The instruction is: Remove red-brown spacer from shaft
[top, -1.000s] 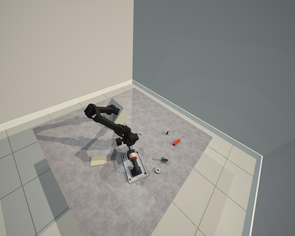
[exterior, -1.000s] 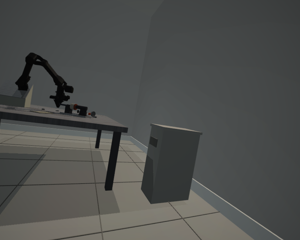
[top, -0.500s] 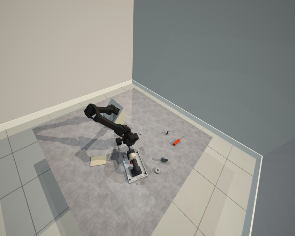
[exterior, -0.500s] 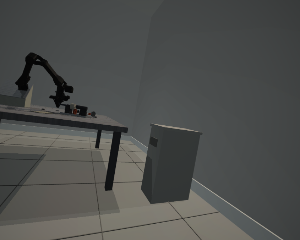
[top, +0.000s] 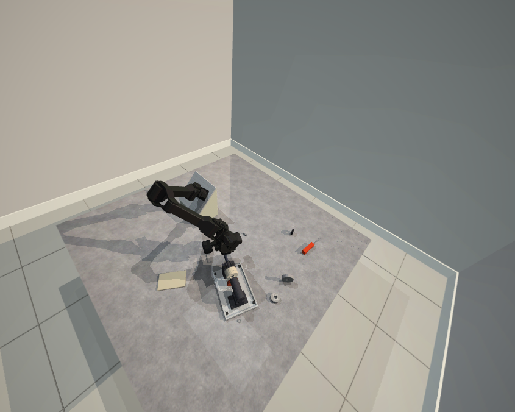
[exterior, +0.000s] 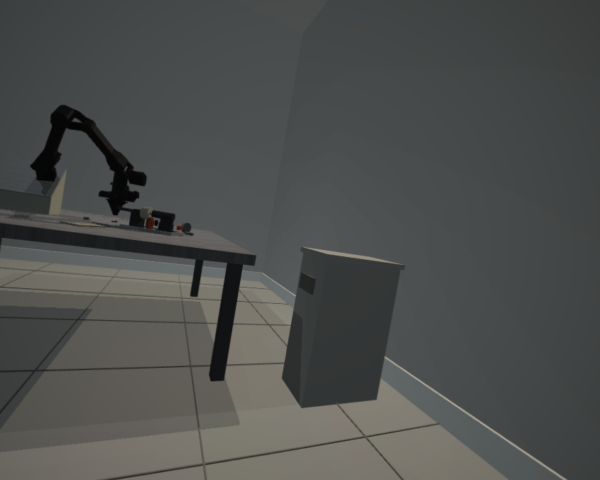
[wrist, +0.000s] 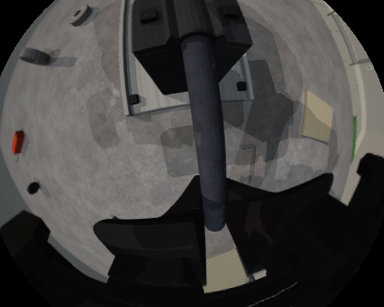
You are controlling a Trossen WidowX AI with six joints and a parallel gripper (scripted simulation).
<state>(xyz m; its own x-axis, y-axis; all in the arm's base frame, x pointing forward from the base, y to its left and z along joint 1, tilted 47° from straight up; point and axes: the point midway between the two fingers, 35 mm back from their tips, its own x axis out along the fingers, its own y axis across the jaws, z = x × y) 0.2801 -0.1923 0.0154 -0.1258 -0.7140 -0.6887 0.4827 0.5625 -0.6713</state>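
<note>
The dark shaft is 6 cm ahead of my gripper tip, 3 cm to the right of it and 3 cm above it. The rest, counted from my gripper tip: black piece 39 cm to the left, 20 cm ahead, 3 cm below; beige card 25 cm to the right, 9 cm behind, 4 cm below; red-brown spacer 14 cm ahead, 8 cm to the right, 1 cm below.
</note>
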